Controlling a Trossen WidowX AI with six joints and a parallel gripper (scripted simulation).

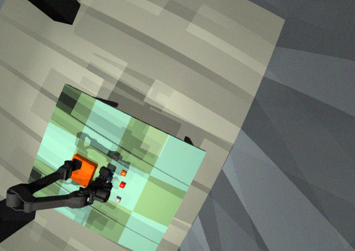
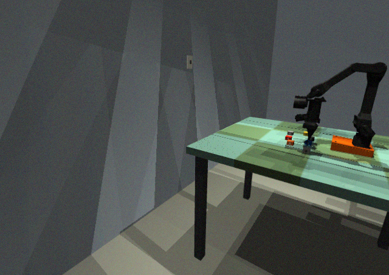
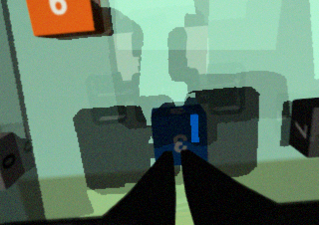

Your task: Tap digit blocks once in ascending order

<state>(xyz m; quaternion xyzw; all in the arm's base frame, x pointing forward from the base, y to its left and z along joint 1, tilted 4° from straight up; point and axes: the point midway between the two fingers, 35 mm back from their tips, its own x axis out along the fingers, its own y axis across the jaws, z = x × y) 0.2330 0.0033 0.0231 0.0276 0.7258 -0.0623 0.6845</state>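
Now: gripper tip 3 cm above the blue block. From my gripper tip the other things lie so: red block (10 cm ahead, 4 cm to the right, 3 cm below); then orange block (9 cm ahead, 4 cm to the left, 3 cm below); then black block (10 cm to the right, 3 cm below, 1 cm behind).
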